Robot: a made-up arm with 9 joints. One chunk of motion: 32 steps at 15 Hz.
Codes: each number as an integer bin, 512 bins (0 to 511) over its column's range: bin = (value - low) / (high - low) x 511, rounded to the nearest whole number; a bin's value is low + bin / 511 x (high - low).
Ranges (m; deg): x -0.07..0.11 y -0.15..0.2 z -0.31..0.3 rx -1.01..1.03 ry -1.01..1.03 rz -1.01..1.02
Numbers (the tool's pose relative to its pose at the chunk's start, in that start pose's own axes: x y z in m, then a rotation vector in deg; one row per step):
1: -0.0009 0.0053 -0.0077 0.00 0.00 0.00
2: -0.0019 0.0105 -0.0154 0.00 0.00 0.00
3: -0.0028 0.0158 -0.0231 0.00 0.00 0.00
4: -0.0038 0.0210 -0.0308 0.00 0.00 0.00
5: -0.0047 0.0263 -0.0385 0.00 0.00 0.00
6: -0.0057 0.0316 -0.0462 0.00 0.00 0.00
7: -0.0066 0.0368 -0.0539 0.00 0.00 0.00
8: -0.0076 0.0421 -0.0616 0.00 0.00 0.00
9: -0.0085 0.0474 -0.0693 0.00 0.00 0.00
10: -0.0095 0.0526 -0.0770 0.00 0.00 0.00
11: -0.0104 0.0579 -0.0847 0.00 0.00 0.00
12: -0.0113 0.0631 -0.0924 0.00 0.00 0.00
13: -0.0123 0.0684 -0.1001 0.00 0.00 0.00
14: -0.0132 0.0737 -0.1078 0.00 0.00 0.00
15: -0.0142 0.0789 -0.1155 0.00 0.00 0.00
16: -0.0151 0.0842 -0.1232 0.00 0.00 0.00
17: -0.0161 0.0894 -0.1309 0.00 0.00 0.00
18: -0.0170 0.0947 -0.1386 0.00 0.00 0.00
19: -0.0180 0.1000 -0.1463 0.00 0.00 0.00
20: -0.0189 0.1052 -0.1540 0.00 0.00 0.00
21: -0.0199 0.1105 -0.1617 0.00 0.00 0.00
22: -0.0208 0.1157 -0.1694 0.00 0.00 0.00
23: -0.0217 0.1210 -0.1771 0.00 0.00 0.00
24: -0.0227 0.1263 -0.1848 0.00 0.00 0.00
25: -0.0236 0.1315 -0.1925 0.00 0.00 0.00
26: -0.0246 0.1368 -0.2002 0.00 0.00 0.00
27: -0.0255 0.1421 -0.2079 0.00 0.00 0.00
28: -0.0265 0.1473 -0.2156 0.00 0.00 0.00
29: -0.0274 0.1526 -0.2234 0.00 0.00 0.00
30: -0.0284 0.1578 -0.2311 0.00 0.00 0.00
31: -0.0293 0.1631 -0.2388 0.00 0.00 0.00
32: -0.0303 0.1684 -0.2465 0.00 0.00 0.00
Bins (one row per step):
1: 196 227 253 253 253 254
2: 193 234 247 253 253 254
3: 191 242 240 253 253 254
4: 188 250 234 253 253 254
5: 185 257 227 253 253 254
6: 183 265 221 253 253 254
7: 180 273 215 253 253 254
8: 177 280 208 253 253 254
9: 175 288 202 253 253 254
10: 172 296 195 253 253 254
11: 169 304 189 253 253 254
12: 167 311 182 253 253 254
13: 164 319 176 253 253 254
14: 161 327 169 253 253 254
15: 158 334 163 253 253 254
16: 156 342 156 253 253 254
17: 153 350 150 253 253 254
18: 150 357 144 253 253 254
19: 148 365 137 253 253 254
20: 145 373 131 253 253 254
21: 142 380 124 253 253 254
22: 140 388 118 253 253 254
23: 137 396 111 253 253 254
24: 134 403 105 253 253 254
25: 132 411 98 253 253 254
26: 129 419 92 253 253 254
27: 126 426 86 253 253 254
28: 123 434 79 253 253 254
29: 121 442 73 253 253 254
30: 118 449 66 253 253 254
31: 116 457 60 253 253 254
32: 113 465 53 253 253 254

